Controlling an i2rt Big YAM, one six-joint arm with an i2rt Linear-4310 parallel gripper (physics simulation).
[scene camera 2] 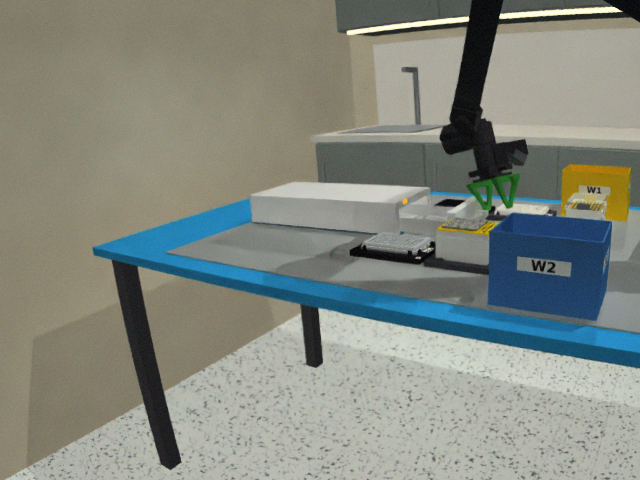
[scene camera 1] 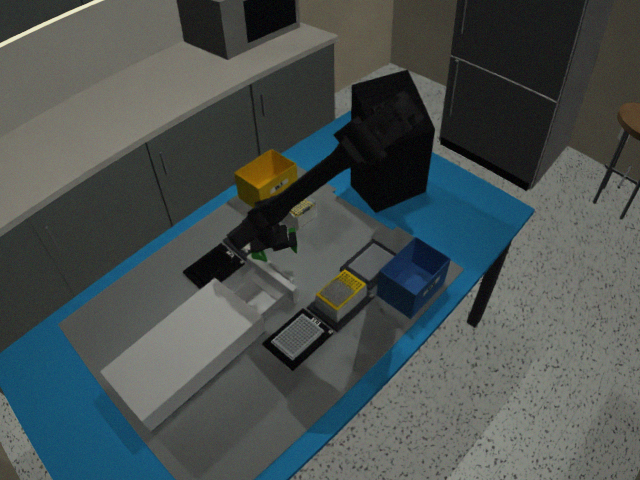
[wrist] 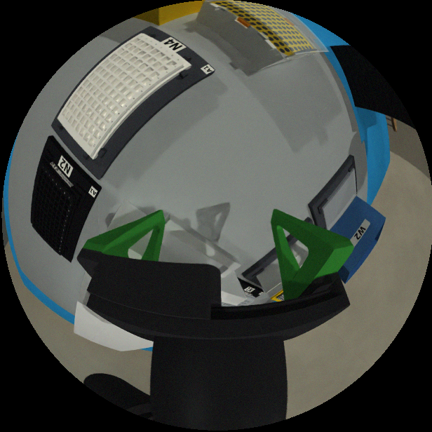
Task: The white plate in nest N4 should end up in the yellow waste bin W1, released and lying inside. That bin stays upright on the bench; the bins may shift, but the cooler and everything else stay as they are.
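Frame: origin at the arm's base, x ahead, y right, z down, level; metres.
Where they show: gripper, fingertip midpoint: (scene camera 2: 498,209) (scene camera 1: 281,255).
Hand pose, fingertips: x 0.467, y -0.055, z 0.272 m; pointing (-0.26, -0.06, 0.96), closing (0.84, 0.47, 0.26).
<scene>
Each offset is from my fingertips to the top centre of the thing. "pt": to the spot under its first point.
The white plate @(dx +0.014, dy +0.162, dz +0.028 m) (scene camera 2: 522,209) (wrist: 122,90) lies flat in the dark nest N4 (wrist: 146,107); in scene camera 1 the arm hides it. The yellow bin W1 @(dx -0.142, dy +0.317, dz -0.066 m) (scene camera 1: 248,188) (scene camera 2: 571,186) (wrist: 172,12) stands upright on the bench, beyond N4. My gripper (scene camera 1: 277,253) (scene camera 2: 498,207) (wrist: 217,215) is open and empty, with its green fingers pointing down. It is low over the bench, close by the front of the pulled-out drawer, to the side of N4. The white cooler @(pt dx +0.415, dy -0.140, dz -0.030 m) (scene camera 1: 180,351) (scene camera 2: 320,206) has this drawer out.
Black nest N2 @(pt dx +0.182, dy +0.114, dz +0.030 m) (scene camera 1: 214,266) (wrist: 60,200) lies beside N4. A clear tip rack @(dx -0.164, dy +0.170, dz -0.015 m) (scene camera 1: 302,211) (scene camera 2: 584,206) (wrist: 270,25) stands by W1. Blue bin W2 @(dx -0.262, dy -0.308, dz -0.066 m) (scene camera 1: 408,284) (scene camera 2: 547,289) (wrist: 360,230), a yellow-topped tip box @(dx -0.061, dy -0.219, dz -0.023 m) (scene camera 1: 341,294) and another plate @(dx +0.111, dy -0.247, dz +0.028 m) (scene camera 1: 297,335) (scene camera 2: 398,242) are across the bench.
</scene>
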